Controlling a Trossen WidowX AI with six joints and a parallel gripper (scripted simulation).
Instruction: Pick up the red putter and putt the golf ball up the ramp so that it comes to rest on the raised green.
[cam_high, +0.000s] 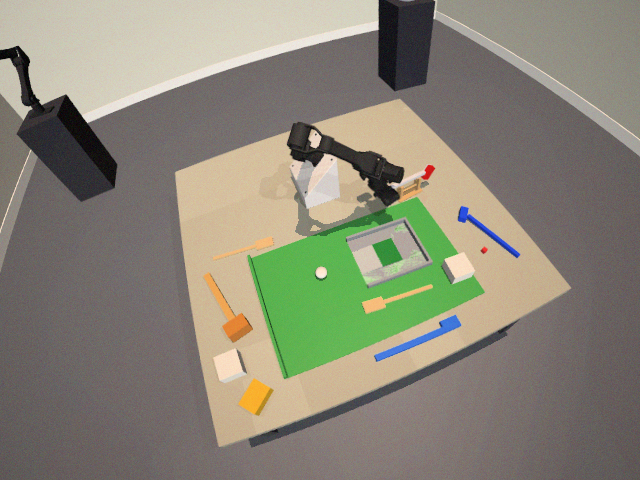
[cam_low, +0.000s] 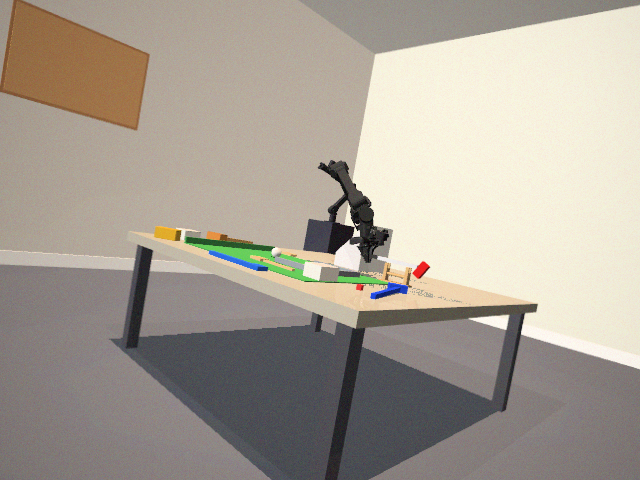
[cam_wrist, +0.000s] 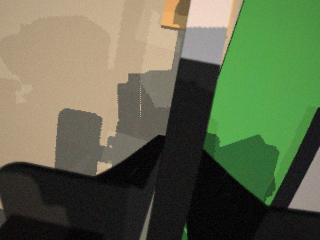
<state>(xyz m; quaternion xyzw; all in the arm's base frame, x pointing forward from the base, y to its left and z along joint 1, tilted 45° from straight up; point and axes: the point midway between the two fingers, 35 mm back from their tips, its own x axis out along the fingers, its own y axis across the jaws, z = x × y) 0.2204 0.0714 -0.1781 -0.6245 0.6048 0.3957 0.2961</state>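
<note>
Now: gripper tip 110 mm to the right of the red putter, 20 mm below it and 20 mm past it. Also, from my gripper tip: small wooden rack: 130 mm to the left, 20 mm below, 20 mm behind; white golf ball: 340 mm to the right, 200 mm ahead, 30 mm below; green mat: 260 mm ahead, 210 mm to the right, 50 mm below.
</note>
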